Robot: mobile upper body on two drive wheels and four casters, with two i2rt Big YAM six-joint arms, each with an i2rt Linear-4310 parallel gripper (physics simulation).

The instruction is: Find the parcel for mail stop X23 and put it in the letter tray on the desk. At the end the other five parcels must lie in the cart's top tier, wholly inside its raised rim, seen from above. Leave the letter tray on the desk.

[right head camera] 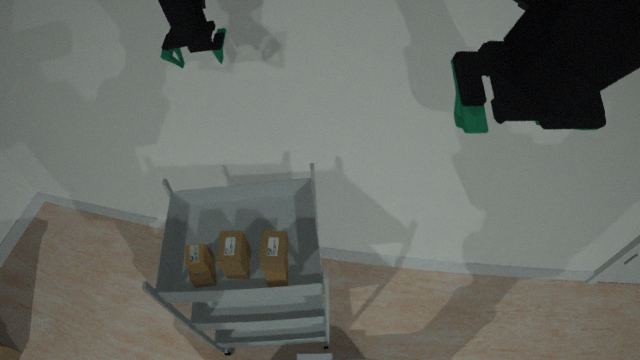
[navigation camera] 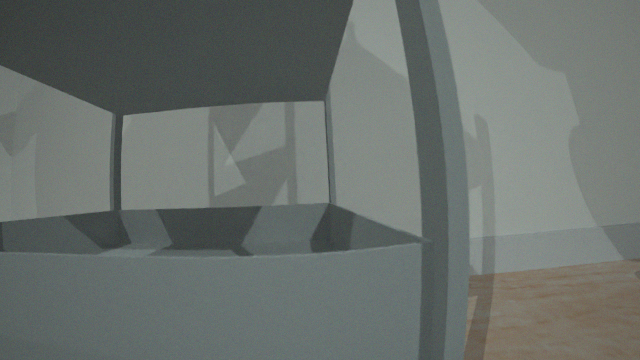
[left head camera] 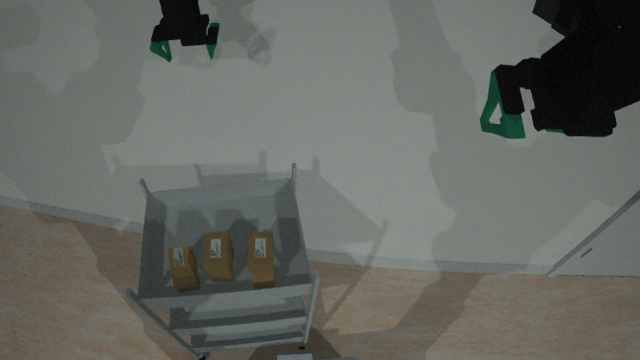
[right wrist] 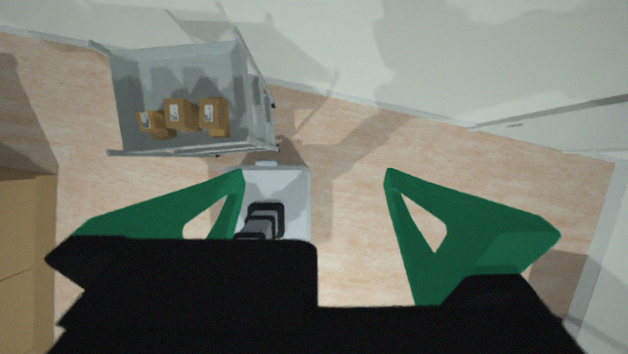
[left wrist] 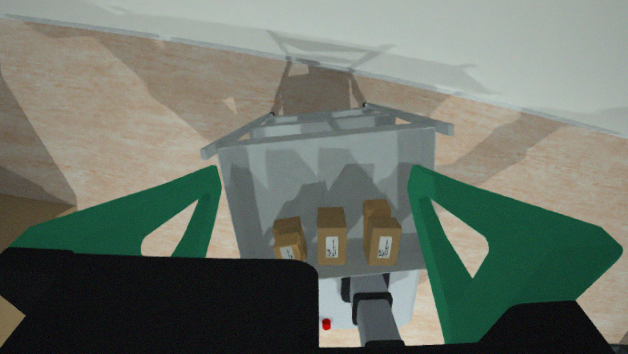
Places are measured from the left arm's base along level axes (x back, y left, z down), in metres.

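Where they show: left gripper, between the fingertips: [right head camera: 202, 63] [left head camera: 191, 58] [left wrist: 314, 176]; right gripper, between the fingertips: [right head camera: 498, 119] [left head camera: 515, 125] [right wrist: 314, 176].
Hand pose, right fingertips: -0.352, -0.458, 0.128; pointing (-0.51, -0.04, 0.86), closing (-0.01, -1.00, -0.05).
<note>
Each offset is from my right fingertips to the top centre of the thing, as dx, dy, dz.
The grey cart [left head camera: 225, 296] [right head camera: 245, 292] [left wrist: 242, 210] [right wrist: 175, 52] [navigation camera: 210, 305] holds brown parcels inside its top tier's raised rim: a left group {-0.133, +0.512, +0.519} [left head camera: 185, 270] [right head camera: 201, 265] [left wrist: 289, 235], a middle one {-0.157, +0.420, +0.519} [left head camera: 218, 257] [right head camera: 234, 255] [left wrist: 332, 235] and a right group {-0.156, +0.311, +0.517} [left head camera: 261, 257] [right head camera: 274, 257] [left wrist: 382, 235]. Their white labels are too blurred to read surely. My left gripper [left head camera: 191, 59] [right head camera: 202, 64] [left wrist: 314, 176] is open and empty, above and apart from the cart. My right gripper [right wrist: 314, 176] is open and empty, away to the cart's right. The letter tray and desk do not show.
A large tan box-like block [right wrist: 25, 225] stands at the left edge of the right wrist view. My pale base [right wrist: 292, 190] is close to the cart's near side. A pale wall [left head camera: 350, 125] rises behind the cart. A door-like panel [left head camera: 610, 255] is at the right.
</note>
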